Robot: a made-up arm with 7 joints.
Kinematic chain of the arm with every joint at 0, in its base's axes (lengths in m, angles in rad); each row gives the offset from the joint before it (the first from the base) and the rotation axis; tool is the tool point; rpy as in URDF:
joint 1: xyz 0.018 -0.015 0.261 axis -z
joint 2: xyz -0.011 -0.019 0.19 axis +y
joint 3: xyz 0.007 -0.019 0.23 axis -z
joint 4: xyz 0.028 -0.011 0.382 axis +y
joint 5: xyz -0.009 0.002 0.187 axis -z
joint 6: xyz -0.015 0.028 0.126 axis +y
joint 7: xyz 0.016 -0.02 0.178 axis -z
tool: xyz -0.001 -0.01 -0.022 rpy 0 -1.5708 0
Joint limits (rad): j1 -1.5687..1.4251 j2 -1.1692..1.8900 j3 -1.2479..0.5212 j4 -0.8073..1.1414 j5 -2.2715..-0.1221 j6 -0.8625..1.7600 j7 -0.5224..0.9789
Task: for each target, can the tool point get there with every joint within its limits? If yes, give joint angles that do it. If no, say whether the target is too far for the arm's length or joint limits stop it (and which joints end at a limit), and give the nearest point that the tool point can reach.
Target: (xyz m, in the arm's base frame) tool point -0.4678 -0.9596 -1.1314
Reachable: no: too far | nearest point -0.1124 -0.6964 -0.1978 | short by 1.033 m
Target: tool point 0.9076 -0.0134 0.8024
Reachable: yes | joints 0.2266 0.9278 -0.5426 0.7427 -1.2815 0.7235 0.7108
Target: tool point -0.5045 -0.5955 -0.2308
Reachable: no: joint limits stop it (at a limit: joint 1, joint 2, joint 3, joint 4, joint 5, joint 6, joint 7) | nearest point -0.2432 -0.6310 -0.1052 | short by 0.292 m
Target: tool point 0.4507 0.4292 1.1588
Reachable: yes | joints -0.6176 0.6535 -0.3728 0.0915 -1.1610 1.3618 0.2704
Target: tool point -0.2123 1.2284 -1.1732
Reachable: no: too far | nearest point -0.0278 0.7484 -0.1912 | short by 1.108 m
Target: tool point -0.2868 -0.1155 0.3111
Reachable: no: joint limits stop it (at a limit: joint 2, joint 4, joint 5, joint 6, joint 7) | nearest point -0.7152 -0.2568 0.5162 | short by 0.496 m
